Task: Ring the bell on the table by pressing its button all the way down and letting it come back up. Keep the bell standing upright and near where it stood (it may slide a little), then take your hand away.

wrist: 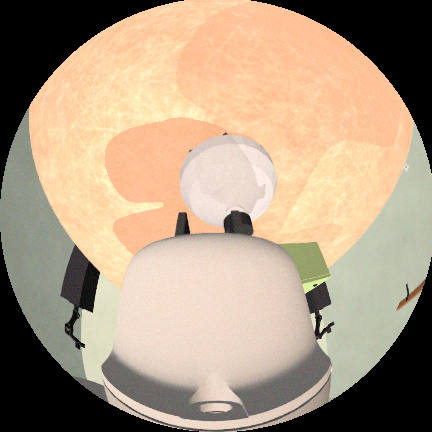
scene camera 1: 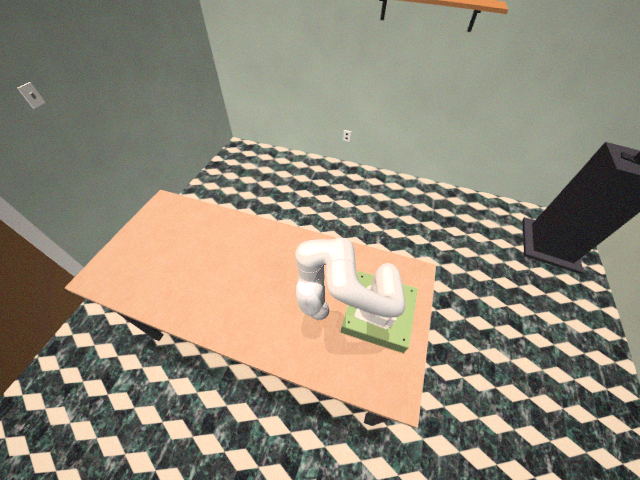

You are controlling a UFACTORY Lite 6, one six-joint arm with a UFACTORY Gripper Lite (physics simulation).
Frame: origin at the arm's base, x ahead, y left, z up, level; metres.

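Seen in the pictures: hand, its tool point: (wrist: 209, 236).
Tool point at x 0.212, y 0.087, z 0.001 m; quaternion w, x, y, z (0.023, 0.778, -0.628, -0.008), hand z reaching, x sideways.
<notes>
A point is followed by its place in that frame.
The bell (wrist: 222, 172) @[x 0.228, y 0.080, z -0.037 m] has a pale, glossy dome and stands on the table in the middle of the wrist view, with small dark feet showing at its far rim. Its black button (wrist: 235, 220) sits on a short white stem at the near side of the dome in that view. My gripper (wrist: 212, 221) @[x 0.212, y 0.087, z 0.001 m] is open, with its two dark fingers apart. The right finger overlaps the button in the view; the left finger is beside it. Whether they touch is hidden. In the scene view the bell and fingertips cannot be made out by the white arm (scene camera 1: 338, 276) @[x 0.120, y 0.154, z 0.402 m].
The arm stands on a green base plate (scene camera 1: 405, 322) @[x -0.124, y 0.010, z 0.000 m] (wrist: 307, 260) @[x 0.110, y -0.091, z -0.037 m] near the right end of the orange table (scene camera 1: 206, 268) @[x 0.754, y 0.088, z -0.074 m] (wrist: 300, 75) @[x 0.320, y 0.033, z -0.074 m]. A black tower (scene camera 1: 578, 211) stands on the floor beyond the table, and an orange shelf (scene camera 1: 454, 5) is on the wall.
</notes>
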